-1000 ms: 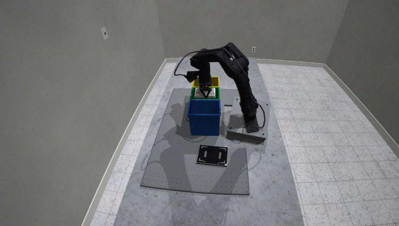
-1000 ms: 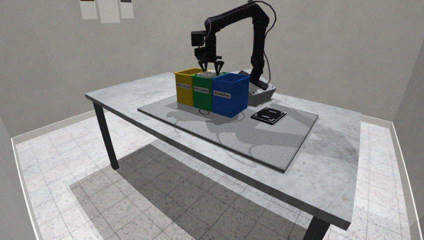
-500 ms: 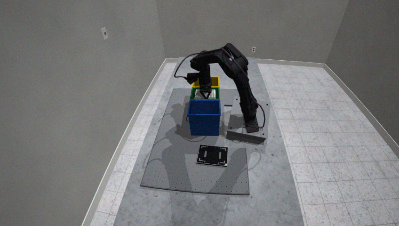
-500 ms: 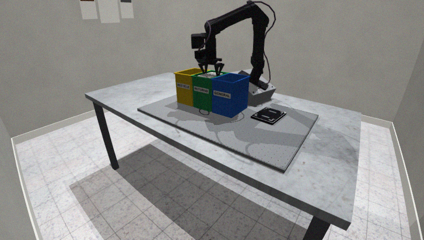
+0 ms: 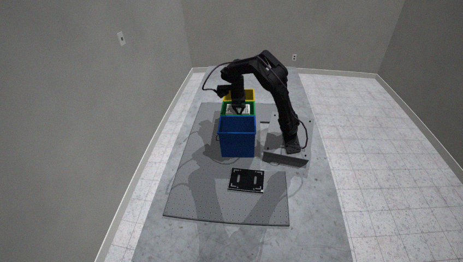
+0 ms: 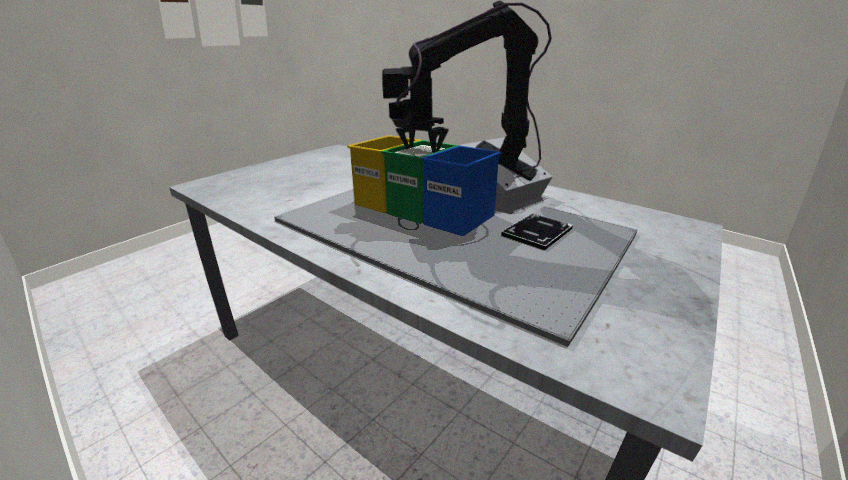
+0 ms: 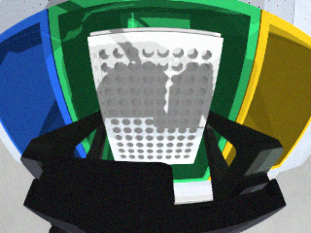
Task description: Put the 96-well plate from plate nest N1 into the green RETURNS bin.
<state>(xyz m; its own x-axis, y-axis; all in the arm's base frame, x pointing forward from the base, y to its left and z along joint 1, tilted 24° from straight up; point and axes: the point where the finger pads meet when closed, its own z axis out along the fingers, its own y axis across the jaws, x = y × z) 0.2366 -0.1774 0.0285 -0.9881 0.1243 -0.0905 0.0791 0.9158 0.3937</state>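
Now: the white 96-well plate 1 cm ahead of my hand. From my hand the other things lie so: yellow bin 1 cm behind, 13 cm to the right, 8 cm below; then blue bin 2 cm ahead, 13 cm to the left, 8 cm below; then green bin 1 cm ahead, 8 cm below.
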